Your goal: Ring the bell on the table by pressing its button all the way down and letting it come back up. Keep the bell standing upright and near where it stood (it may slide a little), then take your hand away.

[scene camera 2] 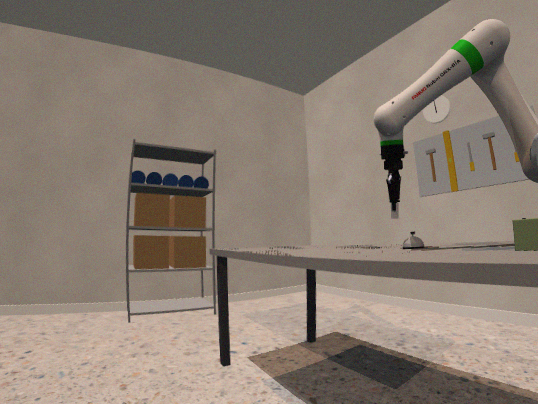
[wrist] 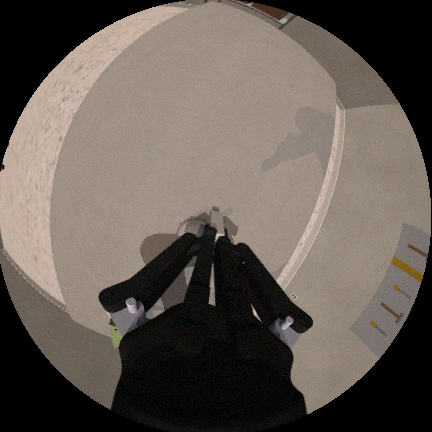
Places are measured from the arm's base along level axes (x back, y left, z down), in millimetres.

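Pixels of known places: gripper, fingertip midpoint: [scene camera 2: 394, 218] [wrist: 214, 219].
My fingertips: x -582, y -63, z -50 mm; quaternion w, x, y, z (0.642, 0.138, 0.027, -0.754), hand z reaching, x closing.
Behind a point stands the place of what it marks.
A silver bell [scene camera 2: 413, 242] {z 50, x -495, y -38 mm} with a dark button on top stands upright on the table [scene camera 2: 350, 259] {z 75, x -492, y 372 mm}. My gripper [scene camera 2: 394, 213] {z -50, x -582, y -63 mm} [wrist: 214, 219] {z -50, x -582, y -63 mm} is shut with nothing between its fingers. It points down. In the scene view its fingertips are above the height of the bell's button and a little to the left of it, apart from the bell. In the wrist view part of the bell [wrist: 192, 225] {z 40, x -538, y -55 mm} shows just left of the fingertips, and the fingers hide the rest of it, its button included.
A green box [scene camera 2: 526, 234] {z 35, x -109, y 133 mm} [wrist: 115, 335] {z -2, x -48, y 116 mm} stands on the table at the right of the scene view. A tool board [scene camera 2: 439, 176] [wrist: 365, 320] hangs on the wall behind. A shelf rack [scene camera 2: 214, 230] with brown boxes and blue round things stands at the left beyond the table.
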